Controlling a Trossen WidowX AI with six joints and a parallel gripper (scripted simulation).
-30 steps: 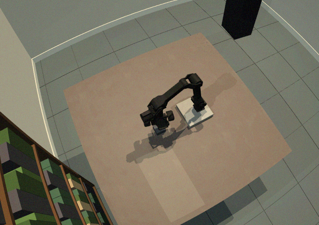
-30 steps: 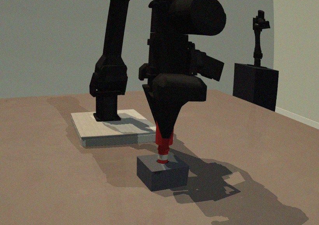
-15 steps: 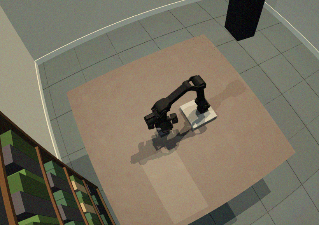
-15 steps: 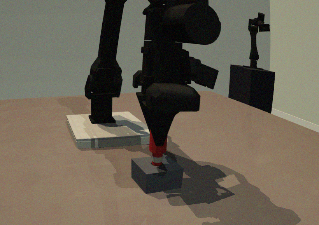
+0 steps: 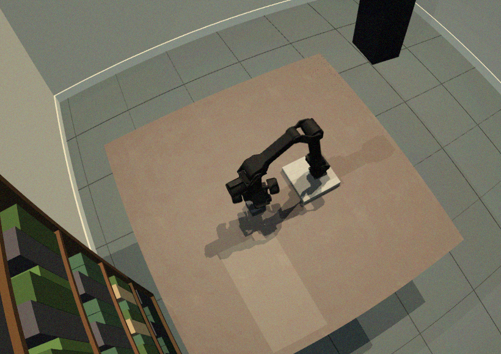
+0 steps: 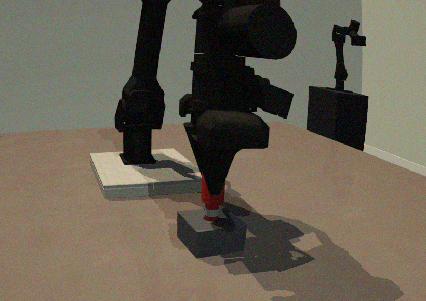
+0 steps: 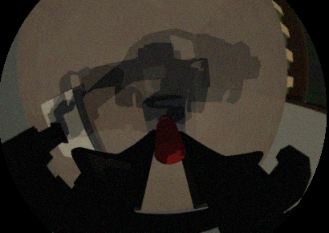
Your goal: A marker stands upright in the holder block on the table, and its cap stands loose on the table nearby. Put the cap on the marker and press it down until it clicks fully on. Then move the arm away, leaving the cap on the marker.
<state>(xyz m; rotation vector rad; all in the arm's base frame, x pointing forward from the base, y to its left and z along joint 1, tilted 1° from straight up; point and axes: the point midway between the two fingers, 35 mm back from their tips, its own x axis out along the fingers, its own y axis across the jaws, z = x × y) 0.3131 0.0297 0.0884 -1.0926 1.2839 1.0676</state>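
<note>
Now: the red cap 1 cm above my gripper tip. Also, from my gripper tip: dark grey holder block: 6 cm below.
</note>
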